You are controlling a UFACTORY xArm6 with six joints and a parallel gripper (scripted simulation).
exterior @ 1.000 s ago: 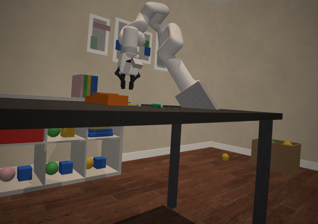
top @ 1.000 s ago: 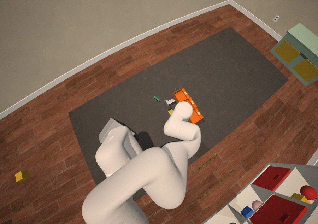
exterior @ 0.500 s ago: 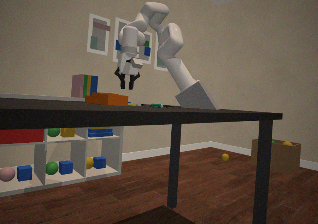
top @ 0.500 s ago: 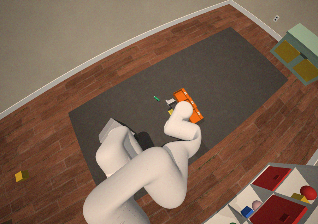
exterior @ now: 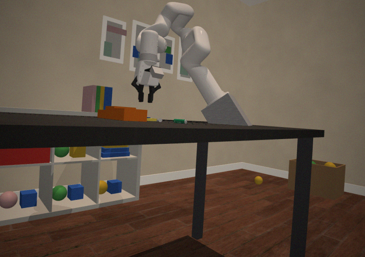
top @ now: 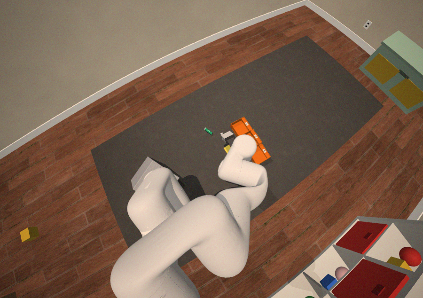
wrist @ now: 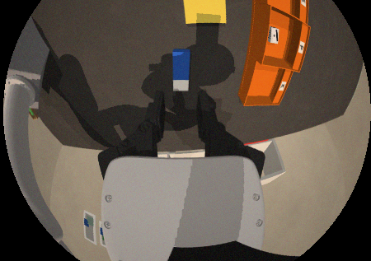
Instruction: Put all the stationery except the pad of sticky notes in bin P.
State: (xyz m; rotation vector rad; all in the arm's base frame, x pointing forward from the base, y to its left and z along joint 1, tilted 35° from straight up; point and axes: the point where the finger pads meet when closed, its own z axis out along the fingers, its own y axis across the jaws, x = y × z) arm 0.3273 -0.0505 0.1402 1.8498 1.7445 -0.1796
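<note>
Now: the eraser 9 cm below my hand and 1 cm to the right of it. The rest, counted from my hand: sticky notes pad (9 cm to the left, 9 cm below, 4 cm ahead); then orange bin (15 cm ahead, 7 cm below, 6 cm to the left); then white item (14 cm ahead, 8 cm below, 7 cm to the left).
</note>
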